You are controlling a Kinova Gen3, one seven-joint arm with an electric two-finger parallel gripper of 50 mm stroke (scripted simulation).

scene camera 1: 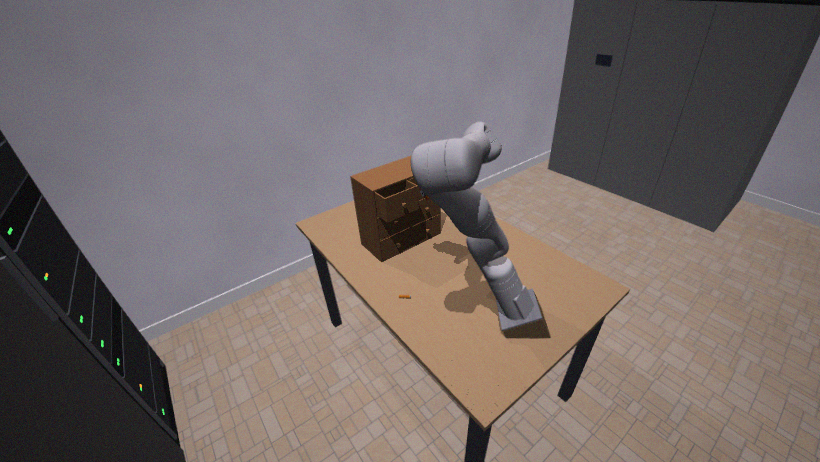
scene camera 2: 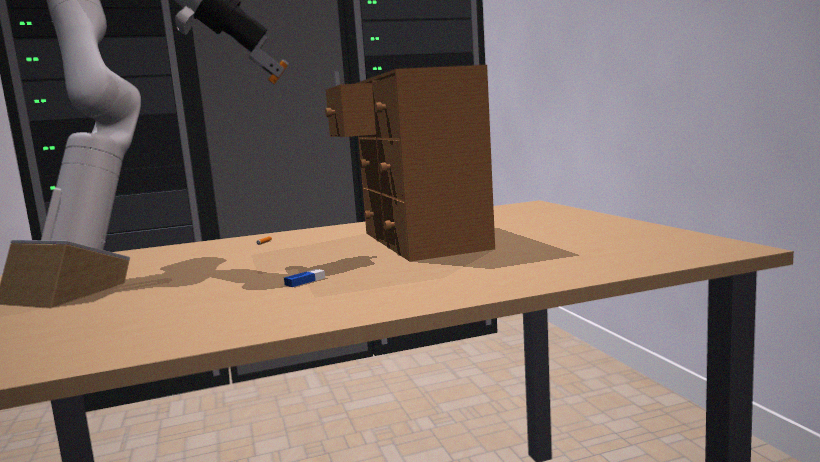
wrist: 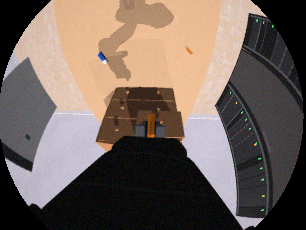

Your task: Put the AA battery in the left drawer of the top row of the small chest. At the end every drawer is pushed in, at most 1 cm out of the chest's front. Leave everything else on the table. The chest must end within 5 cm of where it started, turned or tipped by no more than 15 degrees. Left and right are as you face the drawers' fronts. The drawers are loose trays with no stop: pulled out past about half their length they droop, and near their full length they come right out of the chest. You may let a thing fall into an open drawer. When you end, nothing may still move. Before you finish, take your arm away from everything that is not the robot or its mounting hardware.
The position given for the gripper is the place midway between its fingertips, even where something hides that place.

In view: the gripper (scene camera 2: 280, 73), a brown chest (scene camera 2: 444, 124), a drawer (scene camera 2: 350, 108), a drawer (scene camera 2: 393, 208) and a drawer (scene camera 2: 373, 207).
The brown chest also shows in scene camera 1 (scene camera 1: 364, 184). The gripper also shows in the wrist view (wrist: 151, 126).
